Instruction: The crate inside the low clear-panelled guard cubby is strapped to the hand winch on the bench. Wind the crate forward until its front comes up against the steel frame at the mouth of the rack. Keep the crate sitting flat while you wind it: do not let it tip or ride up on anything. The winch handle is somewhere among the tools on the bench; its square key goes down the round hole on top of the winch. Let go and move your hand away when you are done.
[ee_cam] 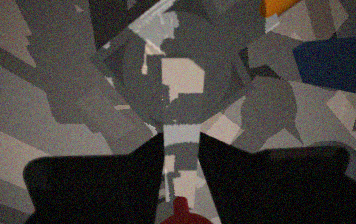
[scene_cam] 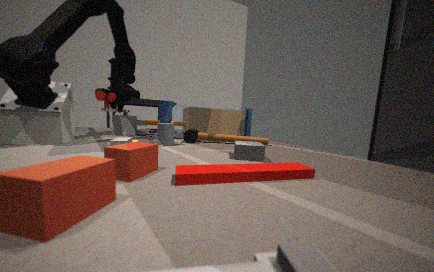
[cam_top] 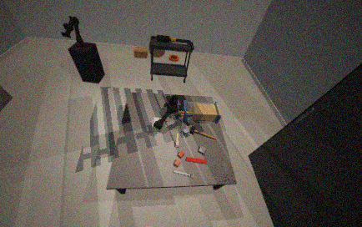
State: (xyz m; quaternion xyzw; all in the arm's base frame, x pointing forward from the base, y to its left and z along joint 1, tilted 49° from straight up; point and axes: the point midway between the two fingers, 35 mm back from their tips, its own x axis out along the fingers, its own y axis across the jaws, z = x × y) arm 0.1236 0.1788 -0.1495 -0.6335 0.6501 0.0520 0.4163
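The grey winch lies 10 mm ahead of my gripper tip, 30 mm to the left of it and 70 mm below it. From my gripper tip the other things lie so: red knob 30 mm behind, 50 mm to the right, 50 mm above; then winch handle 10 mm behind, 10 mm to the right, 20 mm above; then blue frame 180 mm ahead, 60 mm to the left, 10 mm above.
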